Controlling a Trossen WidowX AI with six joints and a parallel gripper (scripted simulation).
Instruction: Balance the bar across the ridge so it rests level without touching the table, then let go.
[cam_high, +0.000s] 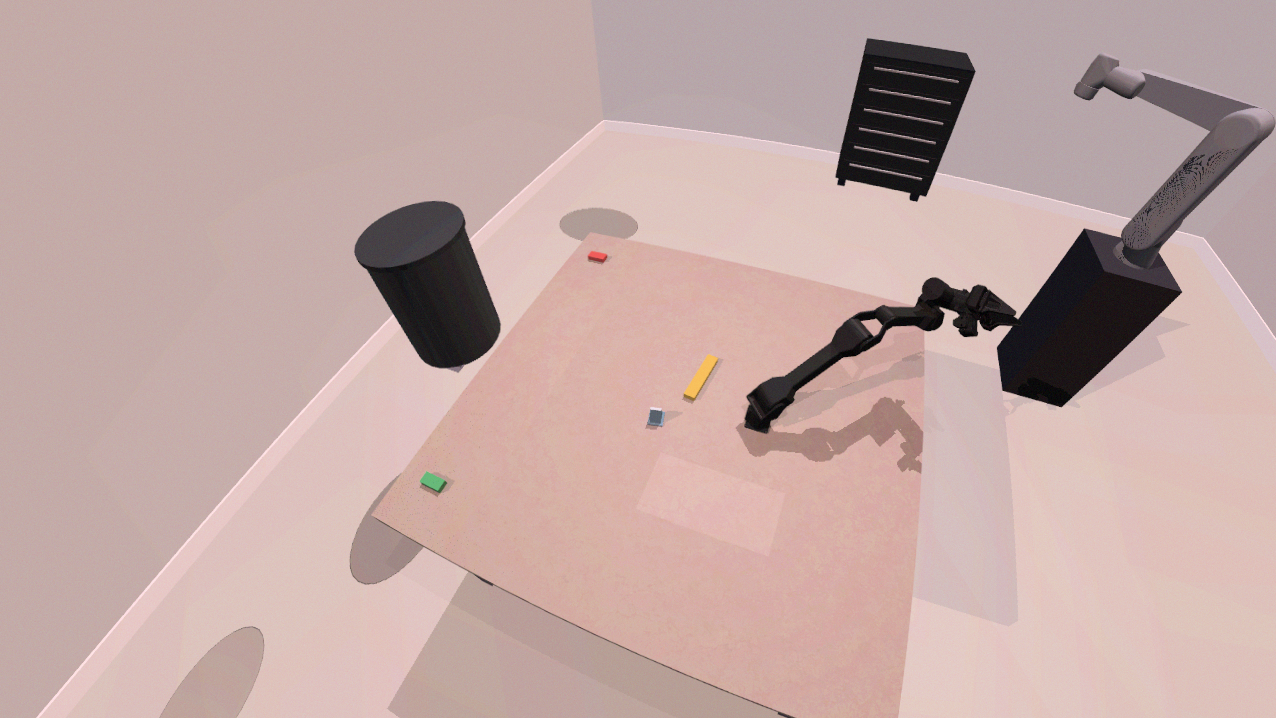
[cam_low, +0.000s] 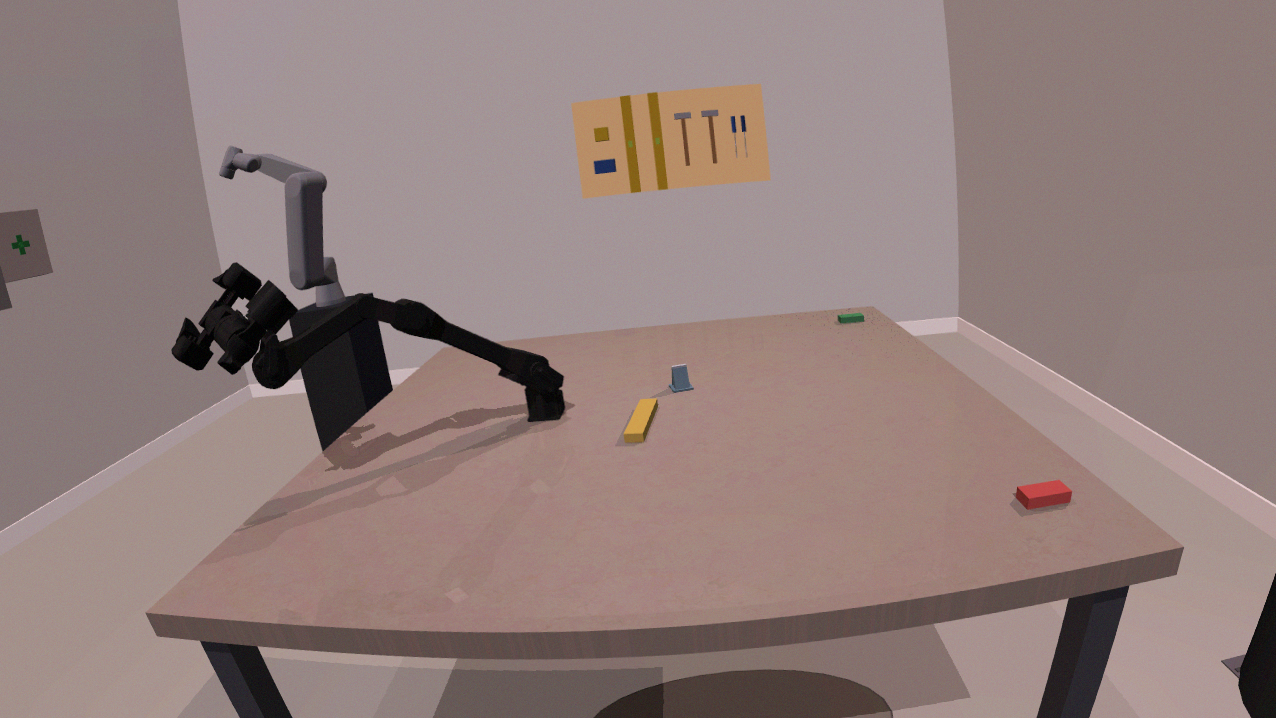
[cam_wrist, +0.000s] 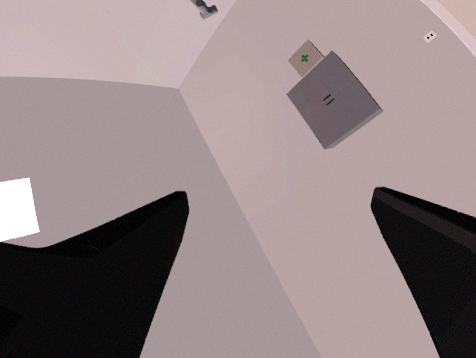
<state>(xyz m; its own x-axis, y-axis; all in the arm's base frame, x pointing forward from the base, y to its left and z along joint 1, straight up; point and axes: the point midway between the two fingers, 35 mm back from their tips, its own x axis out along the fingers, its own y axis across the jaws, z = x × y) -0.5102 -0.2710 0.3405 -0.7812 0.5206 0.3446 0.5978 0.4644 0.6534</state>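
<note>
My gripper tip is now 73 cm short of the yellow bar, 17 cm to the right of it and 34 cm above it. Round my gripper tip: red block 128 cm ahead, 25 cm to the right, 34 cm below; then green block 128 cm ahead, 75 cm to the left, 34 cm below.
</note>
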